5 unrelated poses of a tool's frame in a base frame.
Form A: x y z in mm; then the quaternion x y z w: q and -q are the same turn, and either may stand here.
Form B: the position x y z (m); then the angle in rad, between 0 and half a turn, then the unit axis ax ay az. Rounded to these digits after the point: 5 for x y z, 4 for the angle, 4 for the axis.
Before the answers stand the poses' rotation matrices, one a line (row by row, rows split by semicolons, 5 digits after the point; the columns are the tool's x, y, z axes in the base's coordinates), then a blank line. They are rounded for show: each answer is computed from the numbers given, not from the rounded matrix.
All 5 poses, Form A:
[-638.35 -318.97 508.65 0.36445 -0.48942 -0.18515 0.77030]
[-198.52 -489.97 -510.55 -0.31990 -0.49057 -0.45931 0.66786]
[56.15 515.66 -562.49 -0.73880 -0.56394 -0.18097 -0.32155]
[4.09 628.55 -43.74 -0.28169 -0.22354 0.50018 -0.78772]
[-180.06 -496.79 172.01 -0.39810 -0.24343 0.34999 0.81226]
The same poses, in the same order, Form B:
0.45237 -0.07150 -0.88896; -0.64198 0.66579 -0.38024; 0.61905 0.74271 0.25529
0.09675 0.92738 -0.36140; -0.29964 0.37340 0.87795; 0.94913 0.02335 0.31401
0.29844 0.71690 0.63007; 0.94966 -0.15715 -0.27101; -0.09527 0.67924 -0.72771
0.39970 0.91394 0.07038; -0.66206 0.34094 -0.66740; -0.63396 0.22016 0.74136
0.63650 -0.37475 -0.67412; 0.76238 0.43805 0.47632; 0.11679 -0.81712 0.56452

[-0.63835 -0.31897 0.50865 1.3830 0.5715 -0.7675 -0.2903]
[-0.19852 -0.48997 -0.51055 1.6789 -0.4298 -0.6591 -0.6171]
[0.05615 0.51566 -0.56249 2.4869 0.7802 0.5956 0.1911]
[0.00409 0.62855 -0.04374 1.3274 0.4573 0.3629 -0.8119]
[-0.18006 -0.49679 0.17201 1.2456 -0.6825 -0.4173 0.6000]

